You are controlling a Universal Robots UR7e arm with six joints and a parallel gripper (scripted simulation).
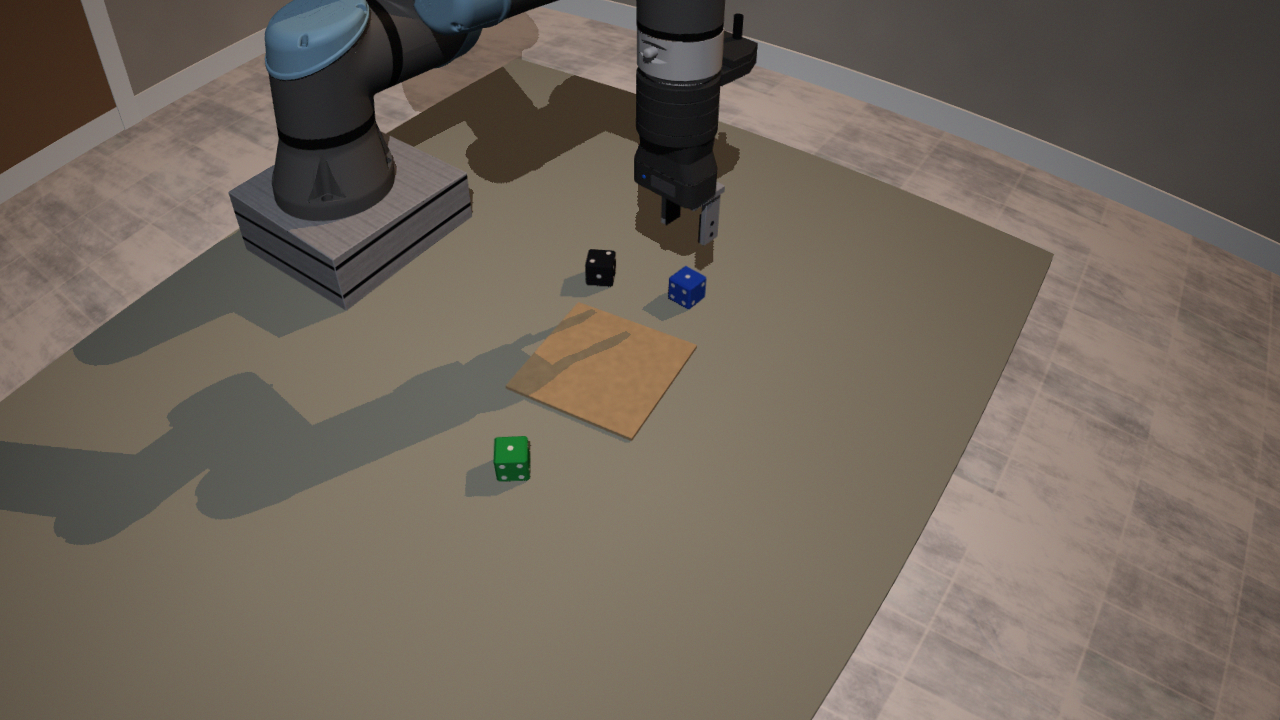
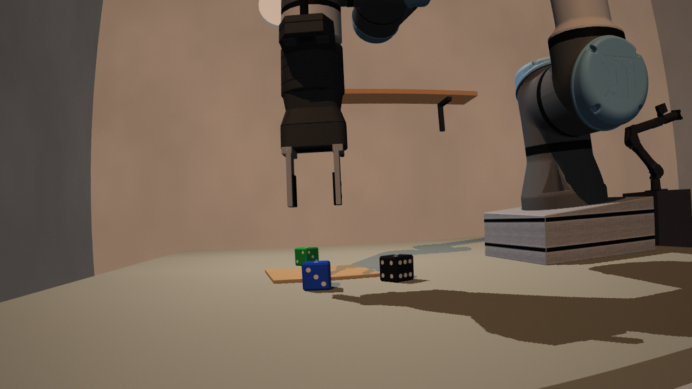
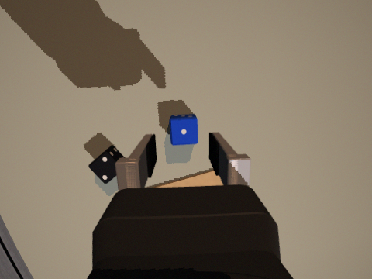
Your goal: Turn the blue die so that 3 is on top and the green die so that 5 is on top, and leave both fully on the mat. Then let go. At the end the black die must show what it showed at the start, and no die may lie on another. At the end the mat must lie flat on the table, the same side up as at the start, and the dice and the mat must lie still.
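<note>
Now: the blue die 90 mm below my hand. From my hand the other things lie so: green die 290 mm to the right, 90 mm below, 10 mm behind; brown mat 140 mm to the right, 110 mm below, 10 mm behind; black die 90 mm below, 90 mm behind, 20 mm to the right.
</note>
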